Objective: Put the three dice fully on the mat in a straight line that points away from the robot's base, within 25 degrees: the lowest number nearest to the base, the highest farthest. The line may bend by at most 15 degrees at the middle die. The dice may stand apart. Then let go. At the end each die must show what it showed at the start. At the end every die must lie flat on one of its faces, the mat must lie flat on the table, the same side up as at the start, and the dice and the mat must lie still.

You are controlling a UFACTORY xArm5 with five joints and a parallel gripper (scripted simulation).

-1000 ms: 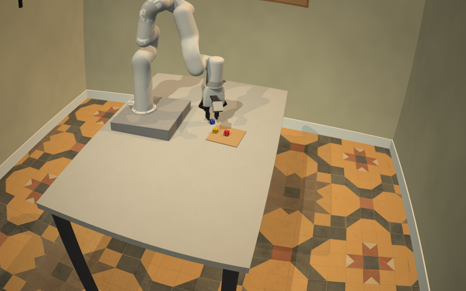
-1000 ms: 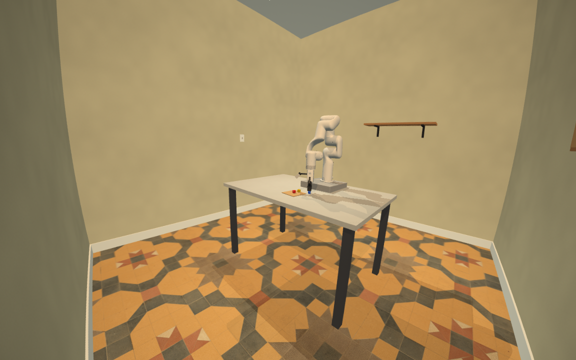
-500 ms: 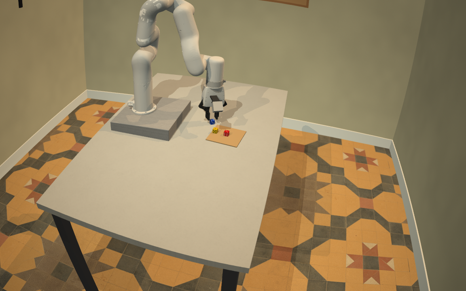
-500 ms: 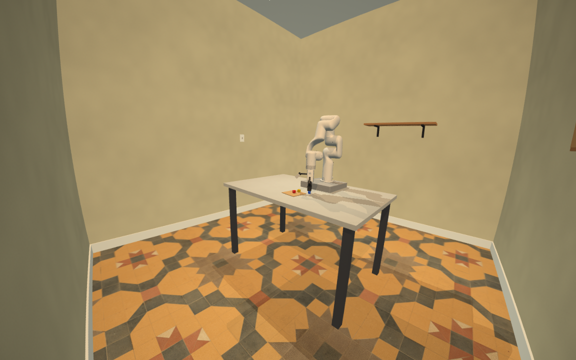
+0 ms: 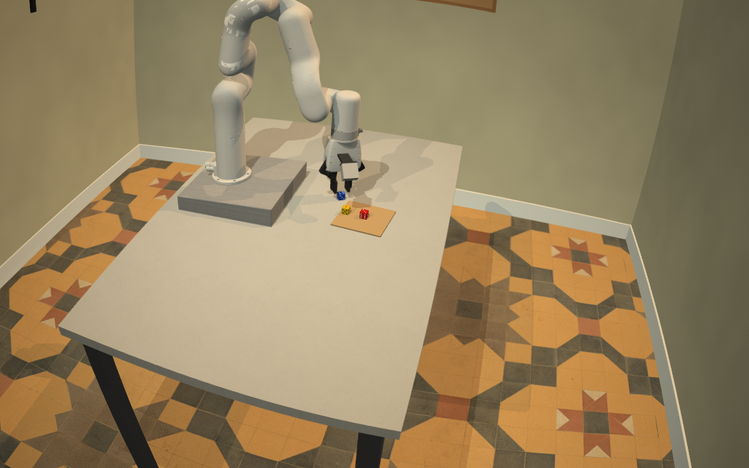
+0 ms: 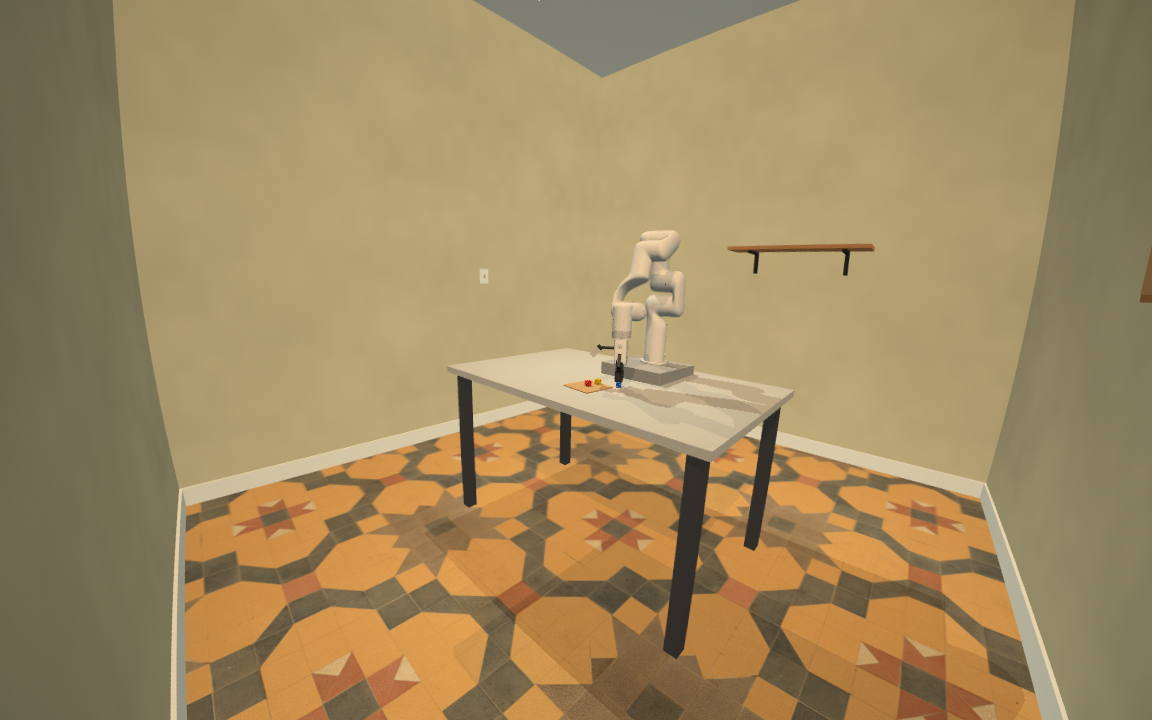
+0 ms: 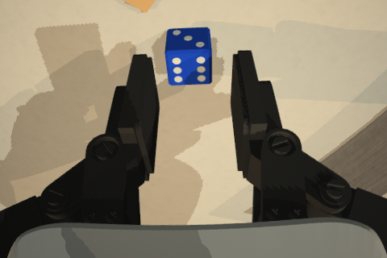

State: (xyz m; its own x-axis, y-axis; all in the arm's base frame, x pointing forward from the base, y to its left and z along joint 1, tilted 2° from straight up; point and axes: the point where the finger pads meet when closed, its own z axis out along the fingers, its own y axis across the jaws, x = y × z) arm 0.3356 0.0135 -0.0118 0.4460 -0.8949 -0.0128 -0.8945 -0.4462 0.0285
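Right now the blue die is 40 mm below my hand. From my hand the other things lie so: red die 90 mm to the right, 80 mm ahead, 30 mm below; yellow die 80 mm to the right, 30 mm below, 30 mm ahead; mat 90 mm to the right, 80 mm ahead, 40 mm below.
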